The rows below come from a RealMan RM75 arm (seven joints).
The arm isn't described. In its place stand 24 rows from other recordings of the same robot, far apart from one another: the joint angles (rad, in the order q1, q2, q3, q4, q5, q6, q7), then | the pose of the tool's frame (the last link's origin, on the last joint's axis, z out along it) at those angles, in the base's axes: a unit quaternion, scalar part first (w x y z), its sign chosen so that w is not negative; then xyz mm.
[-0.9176, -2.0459, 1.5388, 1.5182, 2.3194, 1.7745, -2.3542] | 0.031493 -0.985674 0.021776 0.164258 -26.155 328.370 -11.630
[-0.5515, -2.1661, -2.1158, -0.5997, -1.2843, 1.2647, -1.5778] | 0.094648 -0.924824 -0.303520 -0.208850 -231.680 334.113 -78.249
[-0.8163, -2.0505, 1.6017, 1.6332, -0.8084, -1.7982, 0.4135] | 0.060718 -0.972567 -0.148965 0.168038 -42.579 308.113 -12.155
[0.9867, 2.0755, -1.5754, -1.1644, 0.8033, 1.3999, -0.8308] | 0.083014 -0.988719 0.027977 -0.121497 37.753 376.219 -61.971
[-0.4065, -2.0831, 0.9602, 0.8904, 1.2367, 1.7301, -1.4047] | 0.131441 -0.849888 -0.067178 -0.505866 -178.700 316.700 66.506
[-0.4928, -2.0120, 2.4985, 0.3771, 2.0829, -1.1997, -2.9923] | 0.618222 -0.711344 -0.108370 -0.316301 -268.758 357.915 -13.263
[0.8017, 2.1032, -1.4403, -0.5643, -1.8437, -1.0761, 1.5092] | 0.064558 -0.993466 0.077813 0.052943 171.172 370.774 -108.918
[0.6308, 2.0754, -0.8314, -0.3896, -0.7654, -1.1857, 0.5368] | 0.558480 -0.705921 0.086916 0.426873 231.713 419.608 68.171
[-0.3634, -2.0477, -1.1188, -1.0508, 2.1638, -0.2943, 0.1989] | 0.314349 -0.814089 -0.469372 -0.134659 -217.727 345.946 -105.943
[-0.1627, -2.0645, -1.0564, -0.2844, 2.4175, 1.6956, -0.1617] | 0.698532 -0.550842 -0.117792 -0.441306 -329.424 239.449 50.753
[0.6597, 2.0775, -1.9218, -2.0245, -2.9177, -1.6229, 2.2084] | 0.260083 -0.890732 -0.269521 -0.257511 25.630 295.319 -1.236
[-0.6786, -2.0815, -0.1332, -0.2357, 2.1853, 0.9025, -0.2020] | 0.346007 -0.907768 -0.114135 -0.207869 -246.974 339.455 -123.918
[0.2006, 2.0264, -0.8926, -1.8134, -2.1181, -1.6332, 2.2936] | 0.318310 -0.895800 0.302731 0.067636 214.701 291.567 151.402
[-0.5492, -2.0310, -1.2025, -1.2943, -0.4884, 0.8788, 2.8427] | 0.309693 -0.827048 -0.469031 0.009525 -157.610 362.918 -80.177
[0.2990, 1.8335, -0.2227, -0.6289, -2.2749, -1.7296, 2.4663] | 0.126500 -0.566456 0.760814 0.290323 395.186 240.670 131.150
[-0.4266, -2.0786, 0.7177, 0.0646, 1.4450, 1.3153, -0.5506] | 0.348236 -0.865776 -0.201031 -0.297911 -317.067 282.581 -60.475
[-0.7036, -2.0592, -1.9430, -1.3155, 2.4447, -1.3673, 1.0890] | 0.236604 -0.965498 -0.088721 0.062931 -135.616 407.503 34.016
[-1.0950, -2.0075, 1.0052, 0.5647, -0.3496, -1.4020, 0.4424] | 0.166690 -0.832699 -0.488609 0.200219 -178.683 427.009 -12.684
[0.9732, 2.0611, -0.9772, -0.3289, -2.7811, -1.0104, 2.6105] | 0.202999 -0.812508 0.520101 -0.167682 258.936 400.435 -64.199
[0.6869, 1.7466, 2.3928, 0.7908, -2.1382, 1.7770, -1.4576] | 0.105645 -0.972771 0.190683 0.078712 241.417 376.682 138.567
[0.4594, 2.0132, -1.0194, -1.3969, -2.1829, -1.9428, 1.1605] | 0.012433 -0.976241 -0.215596 -0.017802 204.491 300.227 69.407
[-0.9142, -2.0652, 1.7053, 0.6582, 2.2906, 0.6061, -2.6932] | 0.303327 -0.896006 -0.323877 0.016438 -153.540 442.290 -92.391
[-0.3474, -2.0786, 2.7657, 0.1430, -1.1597, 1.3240, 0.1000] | 0.609553 -0.747643 -0.117669 -0.235858 -334.514 282.959 -30.351
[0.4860, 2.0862, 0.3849, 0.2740, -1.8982, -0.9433, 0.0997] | 0.525856 -0.757149 0.297597 0.248267 310.503 328.891 -77.757
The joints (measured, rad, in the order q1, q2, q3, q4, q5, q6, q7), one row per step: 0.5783 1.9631 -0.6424 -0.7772 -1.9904 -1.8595 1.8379; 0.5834 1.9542 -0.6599 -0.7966 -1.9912 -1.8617 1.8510; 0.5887 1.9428 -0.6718 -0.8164 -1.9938 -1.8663 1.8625; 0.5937 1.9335 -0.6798 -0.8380 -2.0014 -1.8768 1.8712; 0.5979 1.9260 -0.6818 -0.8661 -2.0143 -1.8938 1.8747; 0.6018 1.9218 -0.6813 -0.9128 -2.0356 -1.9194 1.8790; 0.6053 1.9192 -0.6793 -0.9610 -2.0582 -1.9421 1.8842; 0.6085 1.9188 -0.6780 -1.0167 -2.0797 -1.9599 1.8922; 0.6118 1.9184 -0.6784 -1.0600 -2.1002 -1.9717 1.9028; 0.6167 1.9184 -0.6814 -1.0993 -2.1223 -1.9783 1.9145; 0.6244 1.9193 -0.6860 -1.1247 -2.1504 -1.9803 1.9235
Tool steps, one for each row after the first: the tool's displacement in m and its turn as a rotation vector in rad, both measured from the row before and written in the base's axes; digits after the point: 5 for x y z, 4 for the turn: -0.00262 0.00225 0.00377 -0.0046 -0.0243 0.0121; -0.00219 0.00231 0.00537 -0.0005 -0.0248 0.0124; -0.00218 0.00125 0.00499 -0.0034 -0.0251 0.0152; -0.00219 0.00035 0.00569 -0.0014 -0.0278 0.0214; -0.00338 -0.00050 0.00683 -0.0008 -0.0389 0.0301; -0.00320 -0.00045 0.00655 0.0026 -0.0399 0.0259; -0.00405 0.00009 0.00671 0.0102 -0.0425 0.0247; -0.00297 0.00025 0.00491 0.0073 -0.0370 0.0128; -0.00301 0.00095 0.00391 0.0080 -0.0378 0.0088; -0.00191 0.00154 0.00152 0.0025 -0.0366 0.0019
